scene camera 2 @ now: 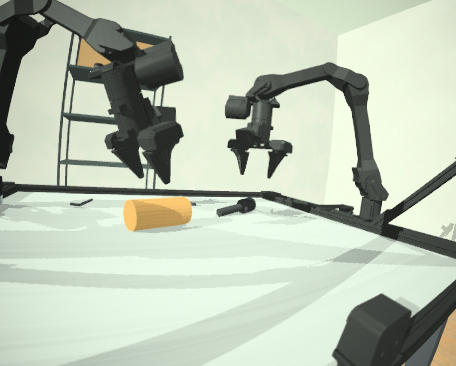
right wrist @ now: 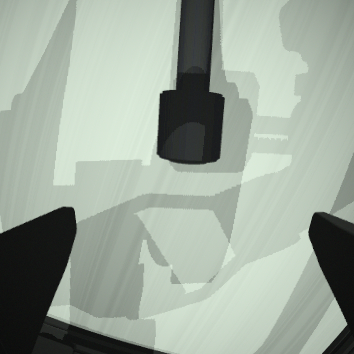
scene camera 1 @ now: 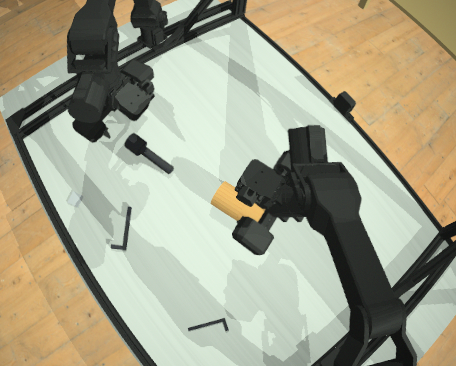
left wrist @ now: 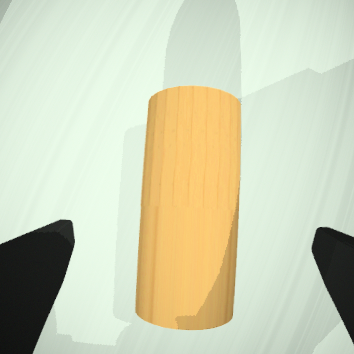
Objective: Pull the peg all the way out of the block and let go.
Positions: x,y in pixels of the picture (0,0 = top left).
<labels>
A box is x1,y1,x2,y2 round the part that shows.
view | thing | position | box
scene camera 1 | my left gripper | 251,203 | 232,150,303,254
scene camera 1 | my right gripper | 122,121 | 72,59,154,142
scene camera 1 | wooden cylinder block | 224,199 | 211,181,265,221
</labels>
